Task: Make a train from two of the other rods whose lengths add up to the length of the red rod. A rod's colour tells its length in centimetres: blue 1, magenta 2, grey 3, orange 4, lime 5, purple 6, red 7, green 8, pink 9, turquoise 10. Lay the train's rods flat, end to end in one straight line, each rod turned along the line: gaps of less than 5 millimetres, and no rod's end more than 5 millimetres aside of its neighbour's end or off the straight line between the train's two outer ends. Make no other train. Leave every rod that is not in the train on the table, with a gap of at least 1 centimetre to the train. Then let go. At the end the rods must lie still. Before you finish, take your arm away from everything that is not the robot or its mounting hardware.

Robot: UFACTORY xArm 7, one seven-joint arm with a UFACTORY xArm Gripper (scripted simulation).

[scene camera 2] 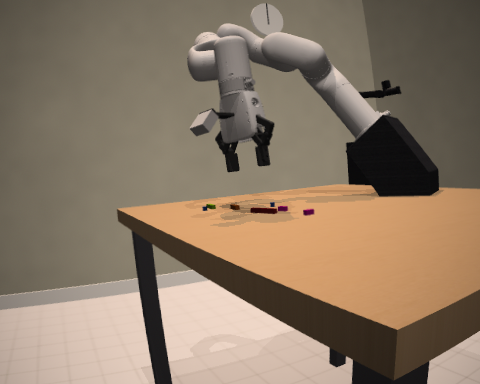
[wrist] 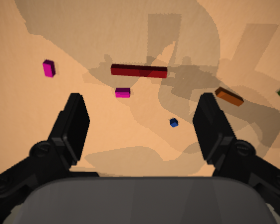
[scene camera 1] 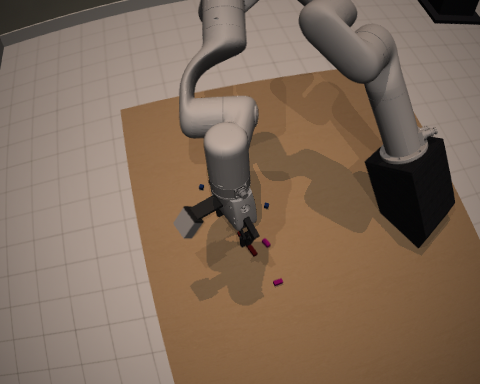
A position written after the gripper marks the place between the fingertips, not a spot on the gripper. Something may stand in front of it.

Note:
In view: the gripper point(scene camera 2: 248, 168).
The gripper also shows in the wrist view point(wrist: 141, 106) and in scene camera 1 point(scene camera 1: 235, 228).

